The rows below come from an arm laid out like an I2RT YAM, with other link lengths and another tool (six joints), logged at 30 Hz.
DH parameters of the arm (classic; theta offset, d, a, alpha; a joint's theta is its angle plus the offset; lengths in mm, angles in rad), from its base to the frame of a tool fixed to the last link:
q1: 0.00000 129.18 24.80 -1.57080
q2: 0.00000 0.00 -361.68 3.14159
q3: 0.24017 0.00 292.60 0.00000
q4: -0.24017 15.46 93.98 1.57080
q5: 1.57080 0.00 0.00 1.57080
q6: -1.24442 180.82 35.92 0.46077
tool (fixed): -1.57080 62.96 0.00 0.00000
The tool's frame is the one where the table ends.
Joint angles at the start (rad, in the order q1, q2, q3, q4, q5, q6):
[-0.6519, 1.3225, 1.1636, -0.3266, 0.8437, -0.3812]
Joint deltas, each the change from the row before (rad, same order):
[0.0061, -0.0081, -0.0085, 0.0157, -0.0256, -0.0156]
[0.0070, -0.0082, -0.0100, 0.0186, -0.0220, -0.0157]
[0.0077, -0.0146, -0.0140, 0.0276, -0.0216, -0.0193]
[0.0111, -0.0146, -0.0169, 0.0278, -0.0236, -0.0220]
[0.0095, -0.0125, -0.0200, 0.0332, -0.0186, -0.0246]
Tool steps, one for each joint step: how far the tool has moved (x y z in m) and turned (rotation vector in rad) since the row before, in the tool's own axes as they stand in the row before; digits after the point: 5 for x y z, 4 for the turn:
[0.00828, 0.00258, -0.00064, -0.0101, 0.0302, -0.0119]
[0.00799, 0.00282, -0.00082, -0.0118, 0.0271, -0.0123]
[0.00737, 0.00507, -0.00330, -0.0215, 0.0263, -0.0126]
[0.00991, 0.00415, -0.00271, -0.0193, 0.0310, -0.0180]
[0.00850, 0.00327, -0.00176, -0.0180, 0.0242, -0.0200]

